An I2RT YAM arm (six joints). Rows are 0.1 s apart.
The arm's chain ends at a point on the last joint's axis. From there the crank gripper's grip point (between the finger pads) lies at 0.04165 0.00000 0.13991 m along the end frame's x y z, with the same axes.
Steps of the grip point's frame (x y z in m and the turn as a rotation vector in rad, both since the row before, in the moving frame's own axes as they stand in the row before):
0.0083 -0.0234 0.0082 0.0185 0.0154 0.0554
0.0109 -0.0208 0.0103 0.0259 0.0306 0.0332
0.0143 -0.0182 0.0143 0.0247 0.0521 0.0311
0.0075 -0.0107 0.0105 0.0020 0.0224 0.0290
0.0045 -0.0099 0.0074 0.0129 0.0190 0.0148
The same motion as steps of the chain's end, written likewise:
0.0061 -0.0232 0.0089 0.0185 0.0154 0.0554
0.0066 -0.0186 0.0117 0.0259 0.0306 0.0332
0.0070 -0.0162 0.0167 0.0247 0.0521 0.0311
0.0044 -0.0117 0.0115 0.0020 0.0224 0.0290
0.0018 -0.0087 0.0082 0.0129 0.0190 0.0148

